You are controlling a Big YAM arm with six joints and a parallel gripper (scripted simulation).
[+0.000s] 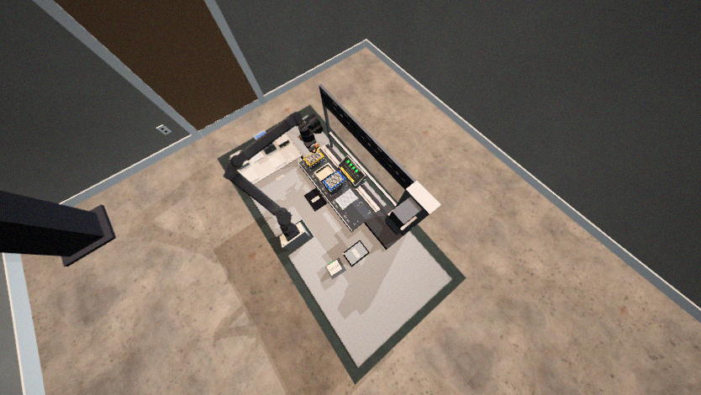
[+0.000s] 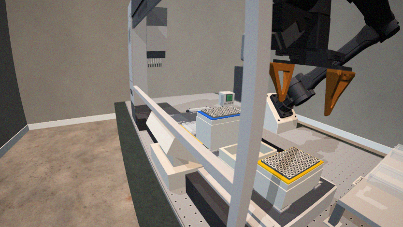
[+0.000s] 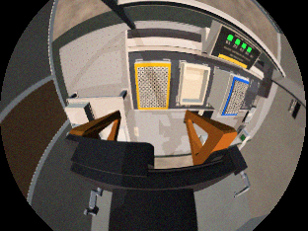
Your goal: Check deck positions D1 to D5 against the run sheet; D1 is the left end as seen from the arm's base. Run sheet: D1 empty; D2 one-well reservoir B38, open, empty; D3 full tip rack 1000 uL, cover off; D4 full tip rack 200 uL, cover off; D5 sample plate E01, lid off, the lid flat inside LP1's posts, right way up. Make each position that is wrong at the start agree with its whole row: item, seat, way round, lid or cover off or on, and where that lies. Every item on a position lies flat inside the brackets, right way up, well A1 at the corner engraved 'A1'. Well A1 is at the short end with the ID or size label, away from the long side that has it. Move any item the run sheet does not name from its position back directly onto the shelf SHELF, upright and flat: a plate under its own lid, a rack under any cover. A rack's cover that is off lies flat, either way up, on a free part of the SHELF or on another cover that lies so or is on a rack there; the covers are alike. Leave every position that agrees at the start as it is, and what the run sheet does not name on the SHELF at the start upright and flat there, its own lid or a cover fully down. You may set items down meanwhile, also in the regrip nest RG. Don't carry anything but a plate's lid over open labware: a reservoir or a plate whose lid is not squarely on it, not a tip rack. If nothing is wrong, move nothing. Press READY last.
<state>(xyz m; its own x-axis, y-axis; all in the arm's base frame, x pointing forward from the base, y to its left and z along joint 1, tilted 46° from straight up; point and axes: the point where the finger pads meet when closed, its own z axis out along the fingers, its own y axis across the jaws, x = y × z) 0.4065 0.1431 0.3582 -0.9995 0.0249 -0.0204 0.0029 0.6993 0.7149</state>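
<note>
My gripper is now 37 cm to the left of the white sample plate and 17 cm above it. Also, from my hand: white frame post 19 cm ahead, 6 cm to the left; blue-rimmed tip rack 25 cm to the right, 11 cm below, 1 cm behind; yellow-rimmed tip rack 14 cm below, 1 cm to the right, 1 cm behind.
</note>
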